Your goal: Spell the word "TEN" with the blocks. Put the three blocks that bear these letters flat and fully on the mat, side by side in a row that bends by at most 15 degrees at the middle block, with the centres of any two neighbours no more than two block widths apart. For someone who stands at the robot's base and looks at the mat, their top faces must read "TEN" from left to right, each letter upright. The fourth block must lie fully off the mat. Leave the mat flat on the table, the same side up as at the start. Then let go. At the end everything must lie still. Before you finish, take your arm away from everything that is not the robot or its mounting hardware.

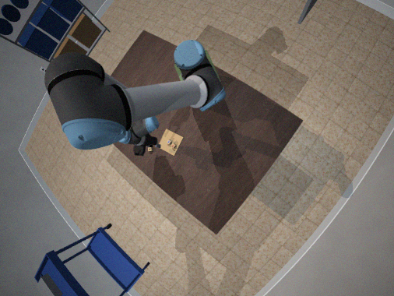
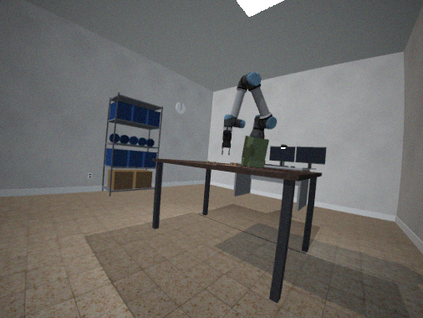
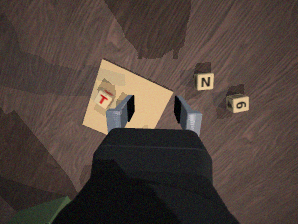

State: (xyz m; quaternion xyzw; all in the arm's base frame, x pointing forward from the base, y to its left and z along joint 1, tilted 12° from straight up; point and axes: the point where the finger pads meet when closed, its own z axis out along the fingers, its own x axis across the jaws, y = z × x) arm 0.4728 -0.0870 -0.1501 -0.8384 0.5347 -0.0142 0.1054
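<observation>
Now: hand 9 cm above the N block, 6 cm to the left of it and 5 cm short of it. From my hand the other things lie so: tan mat 10 cm below, 6 cm behind, 4 cm to the left.
</observation>
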